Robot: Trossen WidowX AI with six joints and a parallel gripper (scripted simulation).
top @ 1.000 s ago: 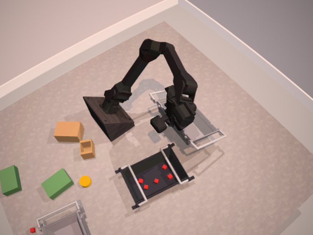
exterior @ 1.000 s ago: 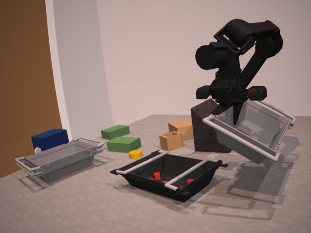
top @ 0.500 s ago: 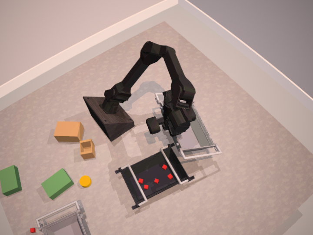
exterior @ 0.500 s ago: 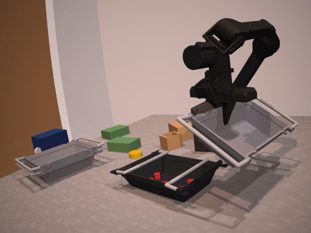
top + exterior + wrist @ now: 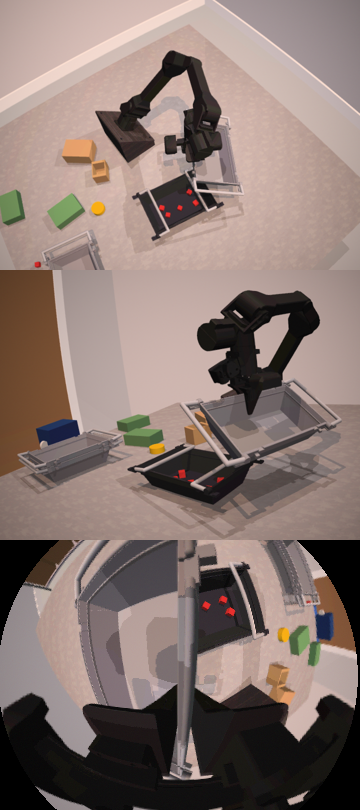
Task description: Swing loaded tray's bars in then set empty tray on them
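My gripper tip is now 60 mm to the right of the grey translucent tray and 40 mm short of it. From my gripper tip the other things lie so: yellow disc: 380 mm to the right, 160 mm below, 120 mm behind; red cube: 680 mm to the right, 160 mm below, 90 mm behind.
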